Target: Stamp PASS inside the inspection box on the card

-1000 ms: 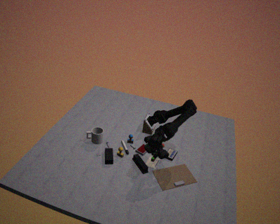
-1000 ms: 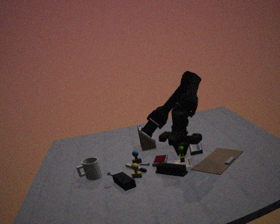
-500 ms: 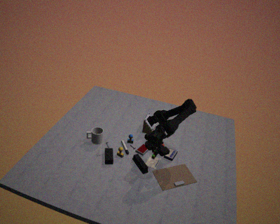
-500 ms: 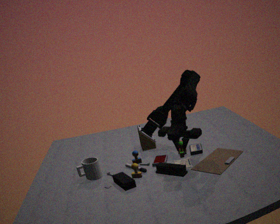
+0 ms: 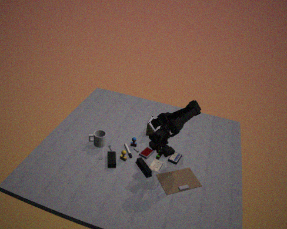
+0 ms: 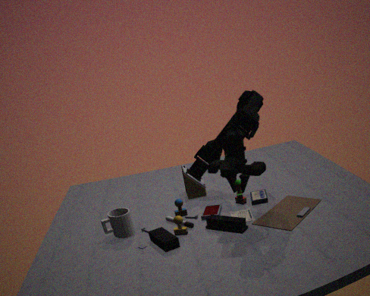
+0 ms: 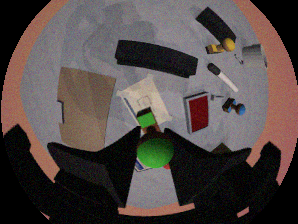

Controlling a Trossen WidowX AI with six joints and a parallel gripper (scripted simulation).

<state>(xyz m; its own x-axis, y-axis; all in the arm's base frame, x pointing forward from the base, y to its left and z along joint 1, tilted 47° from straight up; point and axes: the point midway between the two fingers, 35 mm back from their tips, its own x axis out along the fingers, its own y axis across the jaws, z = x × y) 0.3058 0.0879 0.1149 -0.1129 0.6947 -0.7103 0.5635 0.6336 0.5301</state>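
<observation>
The yellow-knobbed stamp is 60 mm ahead of my gripper tip, 200 mm to the right of it and 70 mm below it. Round my gripper tip: long black block 80 mm ahead, 60 mm to the right, 70 mm below; white card 10 mm ahead, 90 mm below; green-knobbed stamp right at my gripper tip.
</observation>
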